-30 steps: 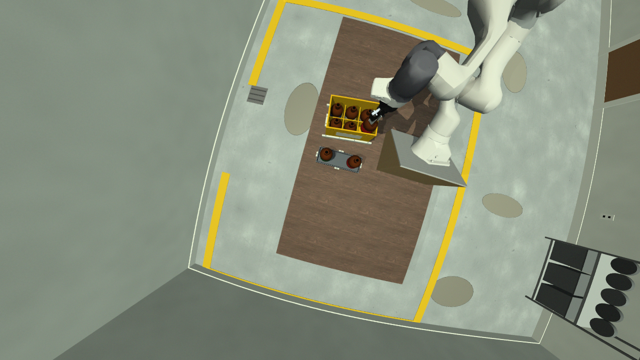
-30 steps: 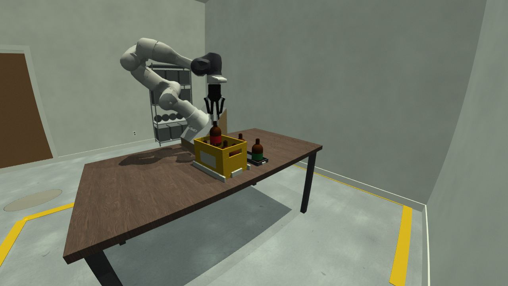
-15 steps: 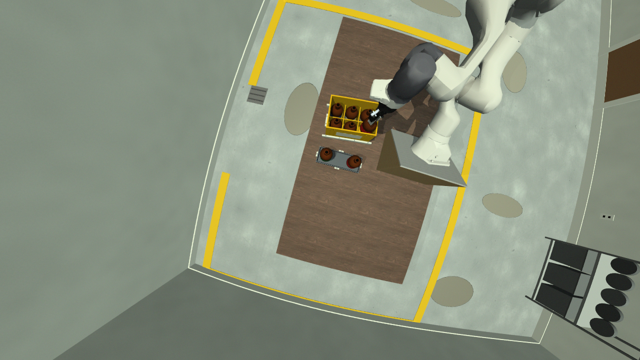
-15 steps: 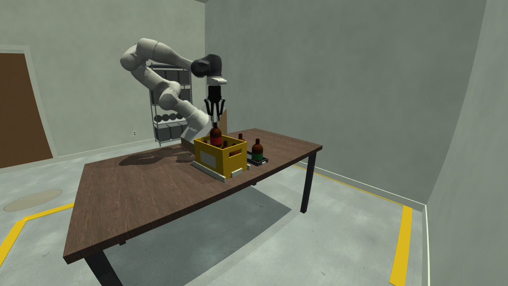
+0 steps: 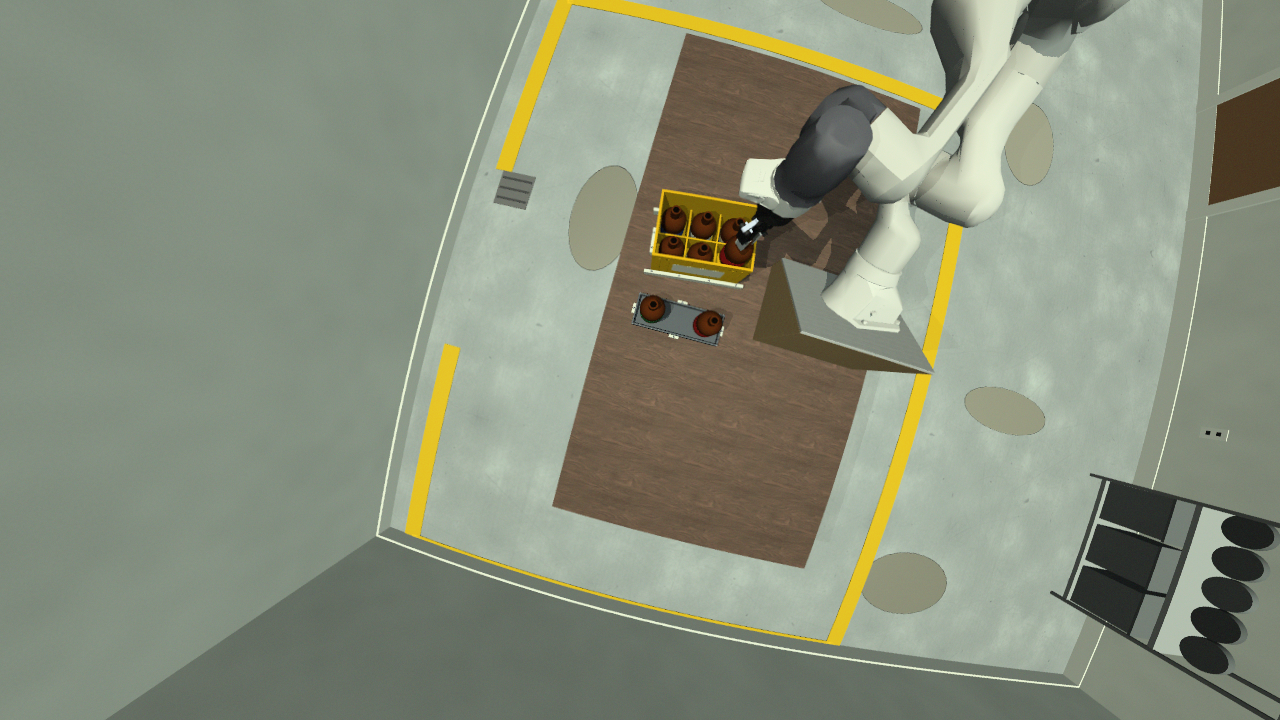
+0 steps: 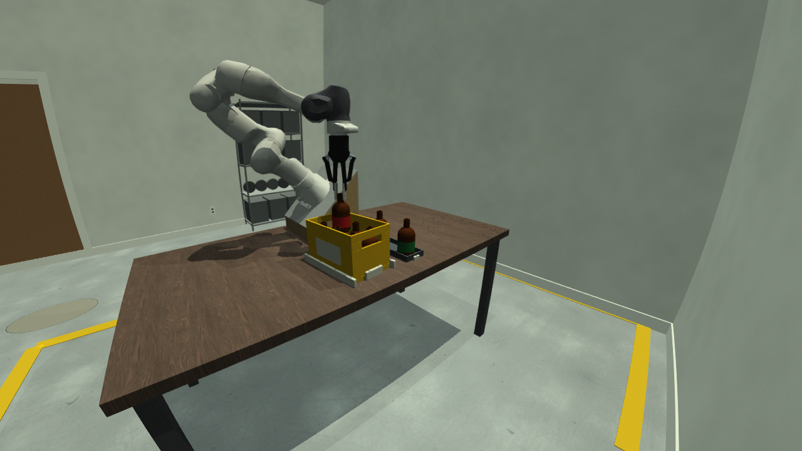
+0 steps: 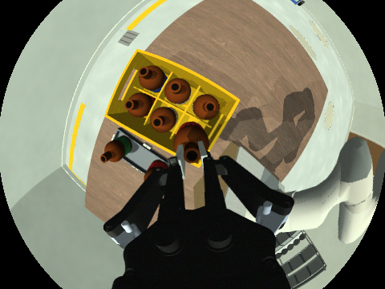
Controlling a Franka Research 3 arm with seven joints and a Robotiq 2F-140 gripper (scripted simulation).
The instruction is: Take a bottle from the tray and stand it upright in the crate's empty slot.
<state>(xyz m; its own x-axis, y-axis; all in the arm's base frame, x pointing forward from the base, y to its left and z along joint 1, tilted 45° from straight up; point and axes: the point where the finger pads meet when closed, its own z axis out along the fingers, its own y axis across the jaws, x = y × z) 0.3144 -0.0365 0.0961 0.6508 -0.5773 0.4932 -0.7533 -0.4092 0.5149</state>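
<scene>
My hand is 190 mm above the yellow crate, 90 mm short of it and 40 mm to the left of it. The rest, counted from my hand: grey tray: 260 mm below, 190 mm to the left, 110 mm ahead.
</scene>
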